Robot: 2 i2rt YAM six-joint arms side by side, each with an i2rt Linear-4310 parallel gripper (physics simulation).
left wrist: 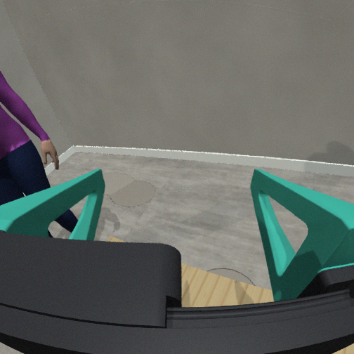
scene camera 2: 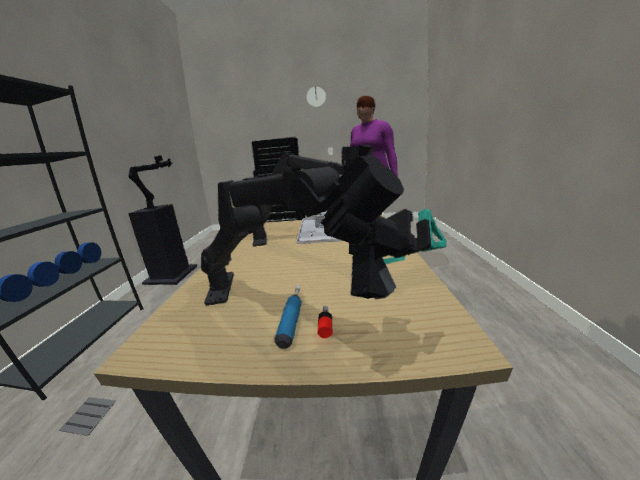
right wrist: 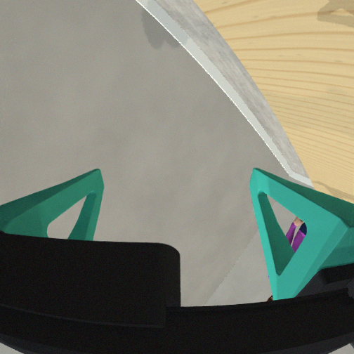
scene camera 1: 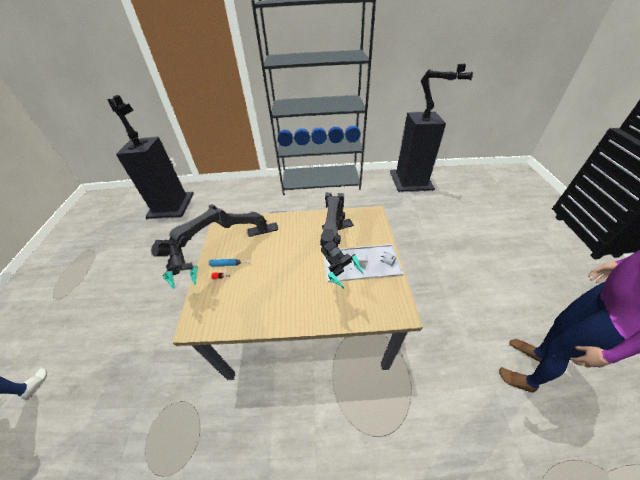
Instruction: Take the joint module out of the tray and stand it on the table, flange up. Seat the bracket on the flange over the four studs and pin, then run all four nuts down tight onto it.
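The tray [scene camera 1: 378,271] [scene camera 2: 306,236] lies on the table at the right in scene camera 1. Two grey parts lie in it: a blocky one [scene camera 1: 362,262] partly behind my left gripper, and a pronged one [scene camera 1: 388,258] farther right. They are too small to tell which is the joint module and which the bracket. Small dark specks lie in the tray; nuts cannot be made out. My left gripper [scene camera 1: 349,278] [left wrist: 177,177] is open and empty, above the table by the tray's near left corner. My right gripper [scene camera 1: 181,282] [right wrist: 176,176] is open and empty, above the table's left edge.
A blue screwdriver [scene camera 1: 224,262] [scene camera 2: 289,320] and a short red driver [scene camera 1: 217,275] [scene camera 2: 325,326] lie on the table [scene camera 1: 289,310] [scene camera 2: 237,361] at the left in scene camera 1. A person [scene camera 1: 578,320] [scene camera 2: 373,134] stands beyond the table's right end.
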